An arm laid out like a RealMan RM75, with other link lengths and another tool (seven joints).
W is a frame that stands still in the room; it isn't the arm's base.
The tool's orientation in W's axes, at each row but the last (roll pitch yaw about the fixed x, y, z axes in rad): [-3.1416 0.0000 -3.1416]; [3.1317 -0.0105 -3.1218]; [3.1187 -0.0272 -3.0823]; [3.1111 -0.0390 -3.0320]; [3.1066 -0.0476 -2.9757]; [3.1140 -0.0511 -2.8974]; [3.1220 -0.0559 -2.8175]
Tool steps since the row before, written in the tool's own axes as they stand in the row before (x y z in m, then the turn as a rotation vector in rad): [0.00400 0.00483 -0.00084 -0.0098 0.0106 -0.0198]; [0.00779 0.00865 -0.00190 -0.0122 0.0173 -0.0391]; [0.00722 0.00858 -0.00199 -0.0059 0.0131 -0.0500]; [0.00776 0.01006 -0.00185 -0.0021 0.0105 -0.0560]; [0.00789 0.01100 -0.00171 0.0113 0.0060 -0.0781]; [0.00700 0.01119 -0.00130 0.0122 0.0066 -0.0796]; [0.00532 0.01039 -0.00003 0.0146 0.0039 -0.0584]
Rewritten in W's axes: [-0.00400 0.00483 0.00084 0.0098 0.0106 0.0198]; [-0.00794 0.00848 0.00207 0.0123 0.0172 0.0391]; [-0.00765 0.00809 0.00238 0.0065 0.0124 0.0501]; [-0.00872 0.00910 0.00246 0.0033 0.0092 0.0562]; [-0.00948 0.00950 0.00247 -0.0080 0.0020 0.0787]; [-0.00940 0.00915 0.00196 -0.0089 0.0023 0.0803]; [-0.00833 0.00816 0.00053 -0.0116 -0.0010 0.0592]
